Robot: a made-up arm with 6 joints.
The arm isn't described. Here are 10 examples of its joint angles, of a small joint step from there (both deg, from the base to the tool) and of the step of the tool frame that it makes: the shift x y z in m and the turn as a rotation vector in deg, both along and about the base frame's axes.
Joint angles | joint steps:
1: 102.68 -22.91 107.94 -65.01 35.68 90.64 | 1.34 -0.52 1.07 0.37 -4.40 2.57
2: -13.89 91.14 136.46 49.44 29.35 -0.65 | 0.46 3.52 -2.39 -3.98 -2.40 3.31
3: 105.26 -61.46 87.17 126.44 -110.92 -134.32 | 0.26 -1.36 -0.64 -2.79 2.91 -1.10
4: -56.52 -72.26 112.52 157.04 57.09 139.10 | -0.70 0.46 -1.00 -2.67 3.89 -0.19
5: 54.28 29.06 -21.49 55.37 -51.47 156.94 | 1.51 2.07 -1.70 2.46 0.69 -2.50
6: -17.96 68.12 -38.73 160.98 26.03 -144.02 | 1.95 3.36 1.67 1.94 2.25 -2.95
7: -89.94 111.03 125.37 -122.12 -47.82 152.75 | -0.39 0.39 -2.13 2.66 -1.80 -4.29
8: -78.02 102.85 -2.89 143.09 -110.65 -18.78 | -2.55 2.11 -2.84 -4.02 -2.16 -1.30
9: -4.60 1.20 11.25 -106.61 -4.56 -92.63 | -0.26 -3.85 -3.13 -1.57 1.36 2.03
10: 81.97 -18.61 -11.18 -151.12 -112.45 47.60 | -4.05 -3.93 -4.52 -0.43 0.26 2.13
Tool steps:
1: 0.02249 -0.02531 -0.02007 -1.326 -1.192 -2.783
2: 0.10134 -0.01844 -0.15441 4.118 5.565 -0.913
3: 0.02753 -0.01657 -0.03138 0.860 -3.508 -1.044
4: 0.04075 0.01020 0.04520 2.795 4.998 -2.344
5: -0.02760 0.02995 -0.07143 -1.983 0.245 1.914
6: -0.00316 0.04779 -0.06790 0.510 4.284 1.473
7: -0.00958 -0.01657 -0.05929 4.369 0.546 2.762
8: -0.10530 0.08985 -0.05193 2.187 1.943 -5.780
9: -0.10183 -0.00279 0.01346 -0.242 -0.426 -1.659
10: 0.01589 -0.08188 -0.04102 0.380 1.415 -5.735
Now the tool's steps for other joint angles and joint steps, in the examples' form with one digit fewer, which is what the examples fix.
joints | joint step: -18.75 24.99 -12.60 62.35 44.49 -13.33 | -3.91 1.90 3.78 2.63 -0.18 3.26
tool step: 0.0155 -0.1375 0.0074 -5.74 -1.94 -1.89
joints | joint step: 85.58 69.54 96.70 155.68 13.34 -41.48 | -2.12 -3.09 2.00 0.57 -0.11 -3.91
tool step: 0.0789 -0.1014 0.1549 5.11 2.76 -1.27
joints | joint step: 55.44 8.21 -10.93 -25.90 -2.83 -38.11 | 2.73 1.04 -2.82 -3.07 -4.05 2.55
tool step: -0.0698 0.0473 -0.0965 -5.48 5.06 4.46
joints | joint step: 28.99 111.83 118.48 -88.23 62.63 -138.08 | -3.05 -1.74 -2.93 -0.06 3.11 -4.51
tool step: 0.0668 -0.1237 0.0186 3.43 -1.56 -5.80
